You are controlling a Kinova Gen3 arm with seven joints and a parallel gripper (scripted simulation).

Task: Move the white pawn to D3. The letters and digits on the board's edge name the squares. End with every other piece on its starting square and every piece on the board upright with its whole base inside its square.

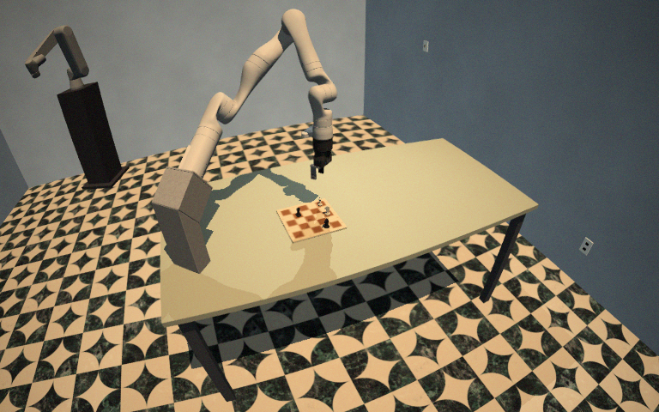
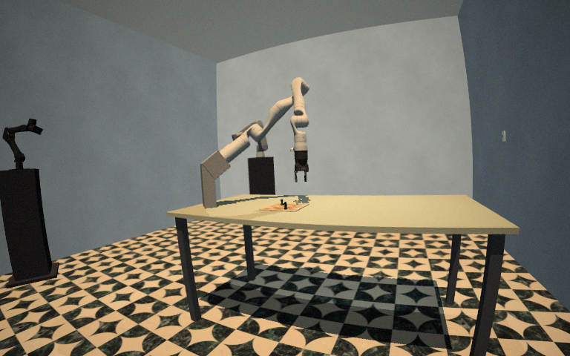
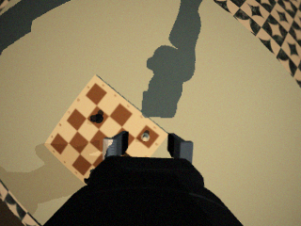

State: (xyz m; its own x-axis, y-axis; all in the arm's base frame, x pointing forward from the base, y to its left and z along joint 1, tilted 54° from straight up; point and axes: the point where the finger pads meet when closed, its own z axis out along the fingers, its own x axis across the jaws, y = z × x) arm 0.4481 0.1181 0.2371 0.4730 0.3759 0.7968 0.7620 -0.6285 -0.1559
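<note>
My hand is 14 cm above the white pawn, 1 cm to the left of it and 1 cm short of it. Round my hand: pale grey piece: 13 cm below, 8 cm to the right, 4 cm ahead; then chessboard: 15 cm below, 11 cm to the right, 3 cm behind.
</note>
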